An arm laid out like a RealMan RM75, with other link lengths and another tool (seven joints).
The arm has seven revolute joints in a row. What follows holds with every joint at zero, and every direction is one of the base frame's. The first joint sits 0.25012 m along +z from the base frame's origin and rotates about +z. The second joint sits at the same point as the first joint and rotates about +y. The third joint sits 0.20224 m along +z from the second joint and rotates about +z. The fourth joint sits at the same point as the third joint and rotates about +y. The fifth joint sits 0.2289 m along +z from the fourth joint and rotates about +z. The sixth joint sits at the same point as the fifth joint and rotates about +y. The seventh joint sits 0.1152 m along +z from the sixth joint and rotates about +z. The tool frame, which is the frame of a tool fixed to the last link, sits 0.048 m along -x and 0.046 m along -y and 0.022 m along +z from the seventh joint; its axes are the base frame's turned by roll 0, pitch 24 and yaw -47.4 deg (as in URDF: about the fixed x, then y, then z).
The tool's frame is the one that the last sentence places.
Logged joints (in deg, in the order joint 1, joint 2, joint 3, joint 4, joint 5, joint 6, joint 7), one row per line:
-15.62, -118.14, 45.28, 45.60, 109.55, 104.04, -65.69
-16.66, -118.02, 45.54, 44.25, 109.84, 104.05, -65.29
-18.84, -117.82, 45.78, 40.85, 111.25, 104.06, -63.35
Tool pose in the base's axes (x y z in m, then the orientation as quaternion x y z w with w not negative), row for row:
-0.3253, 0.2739, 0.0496, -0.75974, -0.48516, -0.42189, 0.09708
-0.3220, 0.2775, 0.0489, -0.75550, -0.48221, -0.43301, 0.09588
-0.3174, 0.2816, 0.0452, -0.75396, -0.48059, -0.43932, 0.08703
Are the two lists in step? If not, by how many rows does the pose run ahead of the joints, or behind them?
The pose runs 2 rows behind the joints: the pose in row i belongs to the joints in row i - 2.
